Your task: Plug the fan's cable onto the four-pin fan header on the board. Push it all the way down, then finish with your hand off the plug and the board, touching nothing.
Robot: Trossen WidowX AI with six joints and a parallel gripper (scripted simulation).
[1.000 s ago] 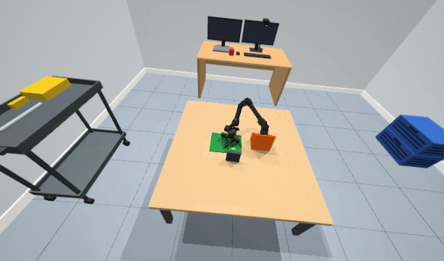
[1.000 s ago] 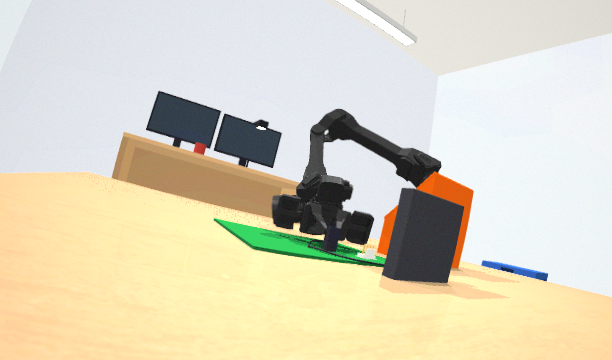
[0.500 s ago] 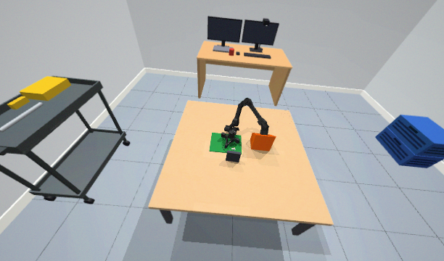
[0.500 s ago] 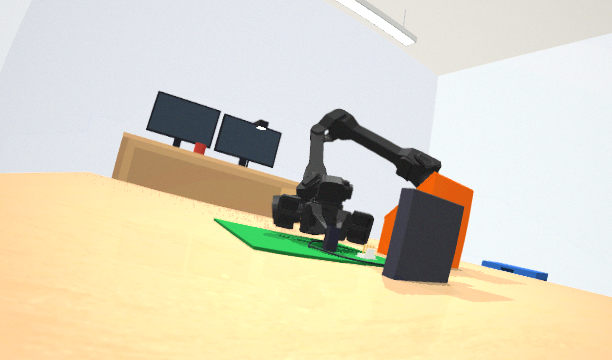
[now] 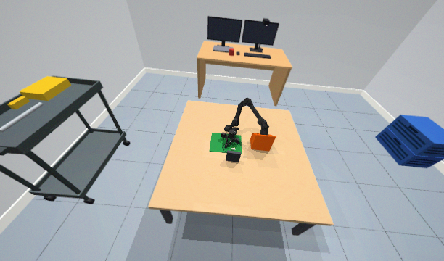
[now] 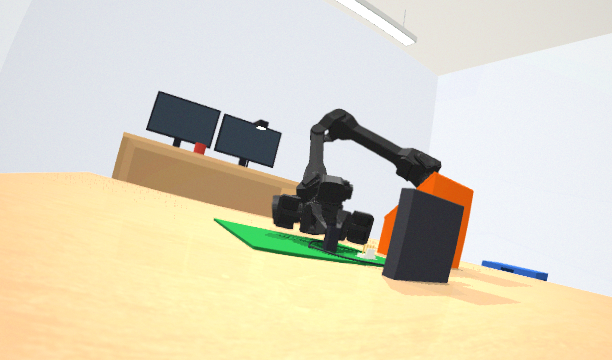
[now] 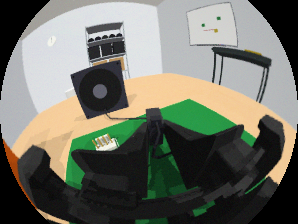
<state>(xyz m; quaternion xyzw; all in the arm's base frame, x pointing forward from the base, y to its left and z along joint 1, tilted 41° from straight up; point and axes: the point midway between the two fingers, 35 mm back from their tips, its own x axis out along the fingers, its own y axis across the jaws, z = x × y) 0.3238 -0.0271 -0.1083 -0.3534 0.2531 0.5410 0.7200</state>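
My gripper tip is 10 mm to the right of the black plug and 10 mm above it. Also, from my gripper tip: green board: 50 mm to the right, 50 mm below, 10 mm ahead; then black fan: 130 mm to the left, 80 mm behind, 20 mm above; then white four-pin header: 70 mm behind, 40 mm below, 10 mm to the left.
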